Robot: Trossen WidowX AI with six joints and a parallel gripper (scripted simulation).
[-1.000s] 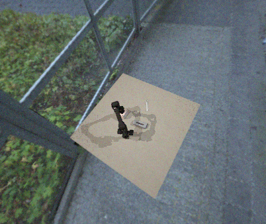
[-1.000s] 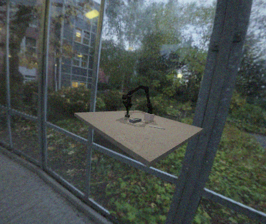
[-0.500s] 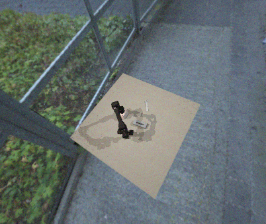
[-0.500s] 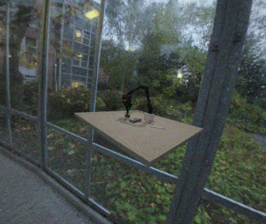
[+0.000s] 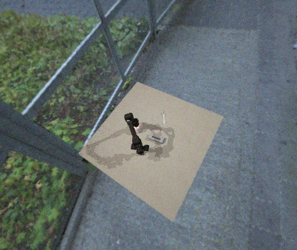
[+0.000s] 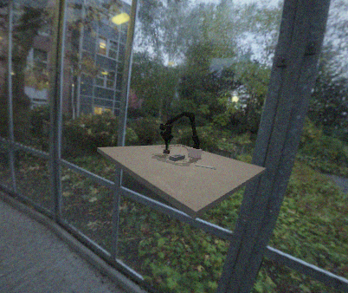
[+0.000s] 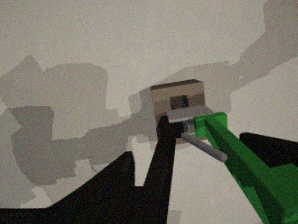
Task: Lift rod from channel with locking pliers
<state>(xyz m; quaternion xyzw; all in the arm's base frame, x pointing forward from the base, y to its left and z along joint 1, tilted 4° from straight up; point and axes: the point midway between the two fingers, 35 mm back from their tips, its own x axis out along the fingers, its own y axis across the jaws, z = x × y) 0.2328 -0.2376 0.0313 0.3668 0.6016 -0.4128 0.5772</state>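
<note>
My gripper tip is 230 mm to the right of the grey block, 80 mm above it and 50 mm short of it. The rest, counted from my gripper tip: white bar: 540 mm to the left, 100 mm below, 20 mm behind; then dark holster: 90 mm below, 10 mm behind; then dark rod: 230 mm to the left, 90 mm below, 60 mm ahead.
</note>
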